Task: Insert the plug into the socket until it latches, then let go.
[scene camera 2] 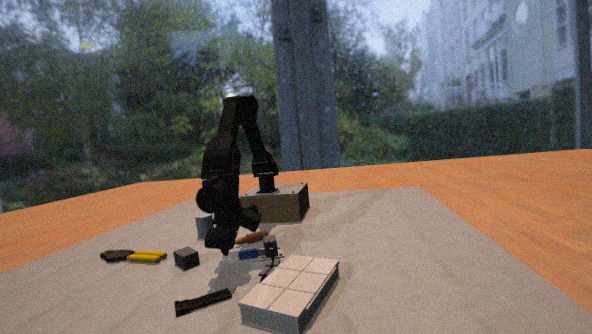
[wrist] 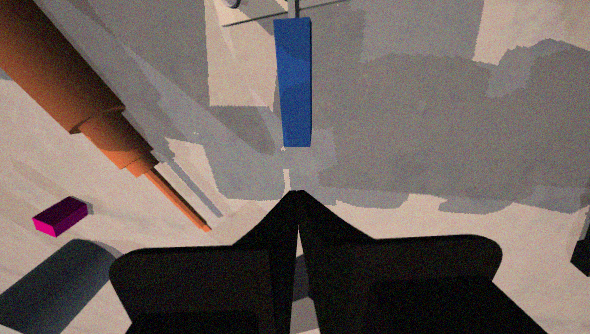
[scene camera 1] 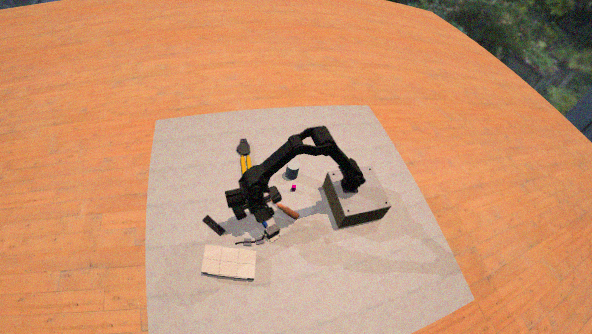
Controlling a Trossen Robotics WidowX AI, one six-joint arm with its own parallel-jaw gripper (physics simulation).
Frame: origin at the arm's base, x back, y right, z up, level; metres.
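Seen in the pictures: gripper, fingertip midpoint: (scene camera 2: 225,254) (wrist: 296,197); arm's base at its link origin: (scene camera 2: 267,191) (scene camera 1: 349,186).
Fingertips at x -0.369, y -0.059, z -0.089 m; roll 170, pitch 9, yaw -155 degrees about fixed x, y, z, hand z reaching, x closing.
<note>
Pixels of each thing's top centre, then the offset from my fingertips to it. "pt": a spot on its surface instead.
- blue plug at its top centre: (wrist: 293,63) (scene camera 2: 251,249) (scene camera 1: 264,222) dx +0.028, dy -0.061, dz +0.007 m
- small grey socket box at its top centre: (scene camera 2: 269,238) (scene camera 1: 271,229) dx +0.051, dy -0.103, dz +0.029 m
- thin grey rod at a spot on its surface: (wrist: 293,9) pt dx +0.034, dy -0.075, dz +0.005 m
- orange screwdriver at its top centre: (wrist: 96,152) (scene camera 2: 242,236) (scene camera 1: 282,205) dx +0.101, dy +0.014, dz +0.012 m
- magenta block at its top centre: (wrist: 44,228) (scene camera 1: 294,186) dx +0.156, dy +0.113, dz +0.010 m
- grey cylinder at its top centre: (scene camera 2: 203,215) (scene camera 1: 293,164) dx +0.154, dy +0.193, dz +0.055 m
- dark cube at its top centre: (wrist: 295,319) (scene camera 2: 185,251) dx -0.042, dy +0.091, dz +0.020 m
- black bar at its top centre: (scene camera 2: 202,296) (scene camera 1: 213,224) dx -0.173, dy -0.073, dz +0.000 m
- tiled box at its top centre: (scene camera 2: 294,278) (scene camera 1: 228,261) dx -0.107, dy -0.233, dz +0.020 m
The blue plug (scene camera 1: 265,224) (scene camera 2: 248,254) (wrist: 294,82) lies low over the mat, its far end towards the small grey socket box (scene camera 1: 271,230) (scene camera 2: 270,243). In the wrist view a thin grey rod (wrist: 293,9) runs from the plug's far end out of the top edge; the socket box does not show there, so how deep the plug sits cannot be told. My gripper (scene camera 2: 225,252) (wrist: 296,197) is shut and empty. Its fingertips are above the mat, apart from the plug, on the side away from the socket. The arm partly covers the plug in scene camera 1.
An orange screwdriver (scene camera 1: 288,210) (scene camera 2: 252,237) (wrist: 60,70) lies beside the plug. A magenta block (scene camera 1: 293,188) (wrist: 60,217), grey cylinder (scene camera 1: 292,172) (scene camera 2: 203,227), dark cube (scene camera 2: 186,258), yellow-handled pliers (scene camera 1: 243,147) (scene camera 2: 147,257), black bar (scene camera 1: 214,225) (scene camera 2: 202,302) and tiled box (scene camera 1: 229,262) (scene camera 2: 295,286) stand around.
</note>
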